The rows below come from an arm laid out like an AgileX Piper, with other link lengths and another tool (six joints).
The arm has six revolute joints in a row. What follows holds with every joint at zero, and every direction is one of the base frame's. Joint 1 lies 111.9 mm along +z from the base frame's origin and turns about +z. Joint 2 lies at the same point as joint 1 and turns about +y. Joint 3 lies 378.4 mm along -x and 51.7 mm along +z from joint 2 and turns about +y. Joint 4 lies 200.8 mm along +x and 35.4 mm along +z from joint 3 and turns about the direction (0.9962, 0, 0.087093). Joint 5 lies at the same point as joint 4 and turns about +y. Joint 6 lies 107.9 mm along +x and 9.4 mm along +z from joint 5 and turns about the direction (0.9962, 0, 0.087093). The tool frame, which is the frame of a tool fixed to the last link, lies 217.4 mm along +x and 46 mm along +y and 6.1 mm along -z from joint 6; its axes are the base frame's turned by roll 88.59, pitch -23.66 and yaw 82.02 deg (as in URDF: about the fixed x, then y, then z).
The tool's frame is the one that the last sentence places.
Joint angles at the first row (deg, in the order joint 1, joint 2, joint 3, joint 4, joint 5, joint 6):
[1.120, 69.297, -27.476, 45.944, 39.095, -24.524]
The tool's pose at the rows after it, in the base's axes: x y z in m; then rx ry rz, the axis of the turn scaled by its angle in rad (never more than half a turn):
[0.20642 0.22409 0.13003 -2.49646 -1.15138 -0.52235]
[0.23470 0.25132 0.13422 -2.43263 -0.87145 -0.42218]
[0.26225 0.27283 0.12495 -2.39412 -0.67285 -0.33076]
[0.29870 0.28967 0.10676 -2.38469 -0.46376 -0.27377]
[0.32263 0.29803 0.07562 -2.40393 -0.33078 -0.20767]
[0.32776 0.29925 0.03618 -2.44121 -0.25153 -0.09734]
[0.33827 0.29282 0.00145 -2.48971 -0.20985 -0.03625]
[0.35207 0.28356 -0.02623 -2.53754 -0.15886 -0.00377]
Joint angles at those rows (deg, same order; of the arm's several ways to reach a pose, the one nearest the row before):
[1.120, 78.408, -27.707, 57.777, 39.922, -25.380]
[1.595, 86.617, -27.709, 69.881, 42.189, -26.089]
[4.389, 94.242, -27.925, 80.312, 42.391, -26.859]
[7.998, 101.452, -28.212, 93.212, 41.300, -28.925]
[10.770, 107.967, -29.071, 101.651, 39.997, -30.571]
[12.236, 113.741, -30.327, 103.357, 38.360, -28.826]
[12.504, 118.428, -32.651, 103.540, 35.938, -27.846]
[12.559, 121.868, -35.040, 103.992, 33.261, -26.534]

